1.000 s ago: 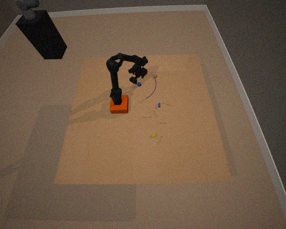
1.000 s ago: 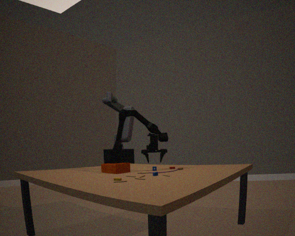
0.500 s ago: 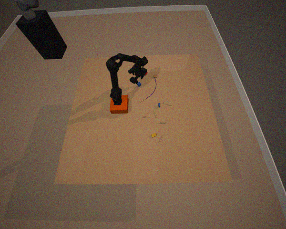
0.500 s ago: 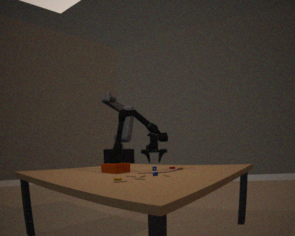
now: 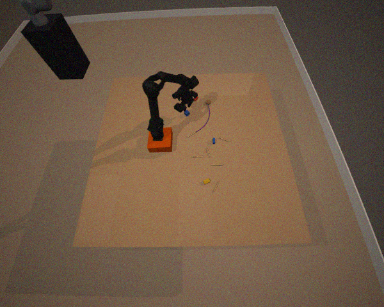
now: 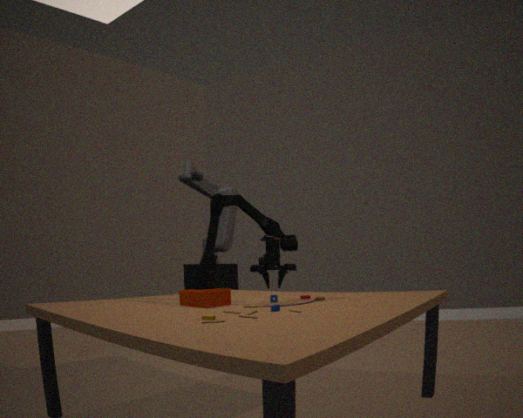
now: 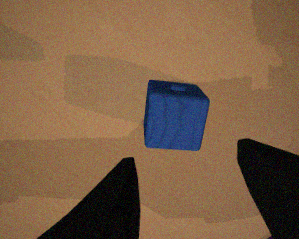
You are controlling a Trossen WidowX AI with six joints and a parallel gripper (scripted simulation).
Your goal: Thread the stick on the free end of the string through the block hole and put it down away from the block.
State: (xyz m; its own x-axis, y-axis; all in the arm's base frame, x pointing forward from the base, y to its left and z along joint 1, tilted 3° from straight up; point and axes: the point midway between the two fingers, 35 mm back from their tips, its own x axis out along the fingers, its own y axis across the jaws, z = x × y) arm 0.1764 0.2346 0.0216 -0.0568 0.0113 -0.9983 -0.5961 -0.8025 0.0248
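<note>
The thin wooden stick lies 5 cm ahead of my gripper tip, 17 cm to the right of it and 6 cm below it. From my gripper tip the other things lie so: yellow piece (14 cm ahead, 51 cm to the right, 5 cm below); round wooden button (16 cm ahead, 12 cm to the left, 5 cm below); red piece (6 cm ahead, 15 cm to the left, 5 cm below).
</note>
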